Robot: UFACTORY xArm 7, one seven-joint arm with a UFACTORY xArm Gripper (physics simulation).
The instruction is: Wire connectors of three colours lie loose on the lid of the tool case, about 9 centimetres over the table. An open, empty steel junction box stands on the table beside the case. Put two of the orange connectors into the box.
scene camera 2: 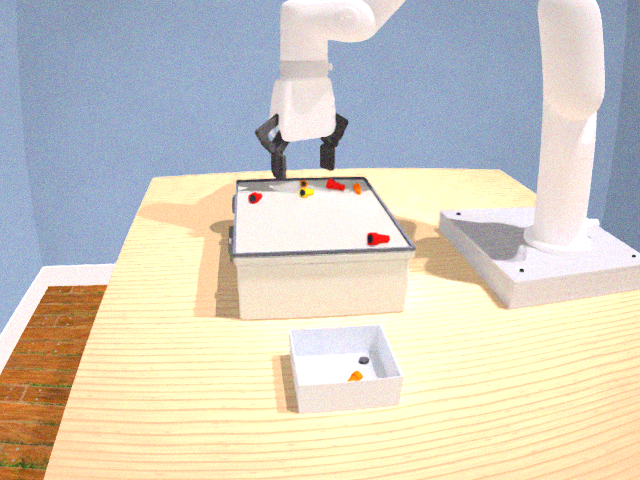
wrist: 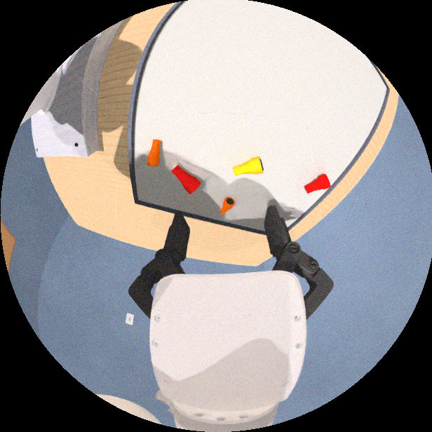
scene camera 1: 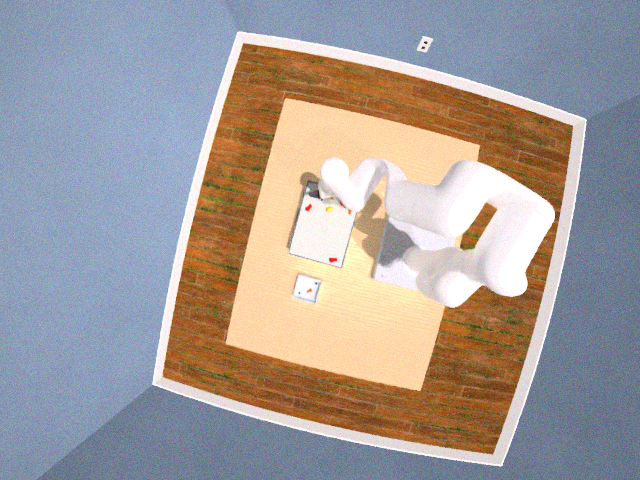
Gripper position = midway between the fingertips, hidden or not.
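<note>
In scene camera 2 I can see my gripper (scene camera 2: 303,173), along with a tool case (scene camera 2: 296,257) and a steel junction box (scene camera 2: 322,359). The wrist view gives me my gripper again (wrist: 225,217), and the tool case (wrist: 216,90) with it. Scene camera 1 shows me the case (scene camera 1: 319,235) too.
</note>
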